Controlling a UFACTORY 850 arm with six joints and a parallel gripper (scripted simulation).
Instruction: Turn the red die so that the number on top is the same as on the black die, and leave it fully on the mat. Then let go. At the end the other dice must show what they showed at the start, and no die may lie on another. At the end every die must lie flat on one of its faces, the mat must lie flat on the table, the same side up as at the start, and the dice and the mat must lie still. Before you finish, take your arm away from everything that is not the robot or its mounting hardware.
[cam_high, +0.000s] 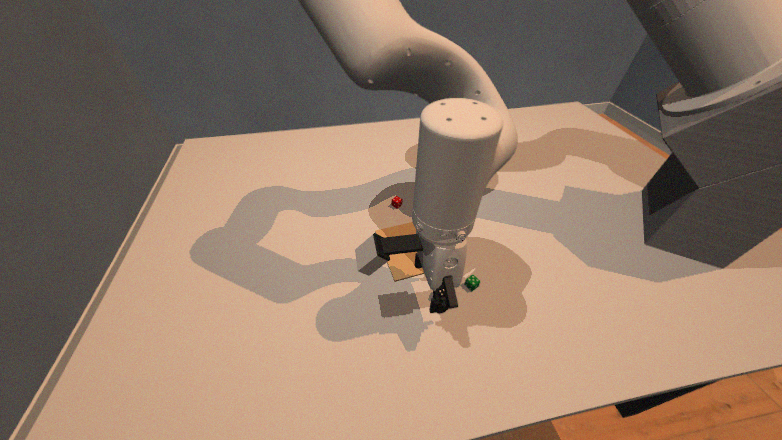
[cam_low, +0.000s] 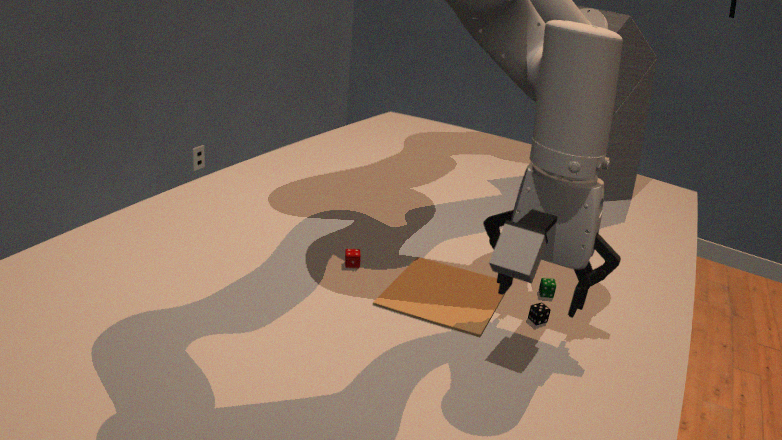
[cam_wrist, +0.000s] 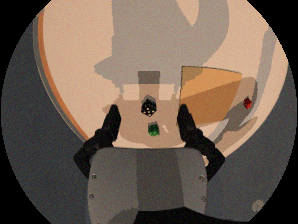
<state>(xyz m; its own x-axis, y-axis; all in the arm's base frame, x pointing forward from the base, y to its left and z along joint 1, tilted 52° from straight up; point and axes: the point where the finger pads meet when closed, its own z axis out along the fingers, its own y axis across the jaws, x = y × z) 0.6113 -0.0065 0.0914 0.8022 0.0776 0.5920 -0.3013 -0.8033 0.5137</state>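
Right now my hand is 20 mm past the black die, 10 mm to the right of it and 40 mm above it. Also, from my hand: red die 90 mm behind, 250 mm to the right, 40 mm below; then green die 90 mm behind, 20 mm to the left, 40 mm below; then mat 50 mm behind, 110 mm to the right, 50 mm below.
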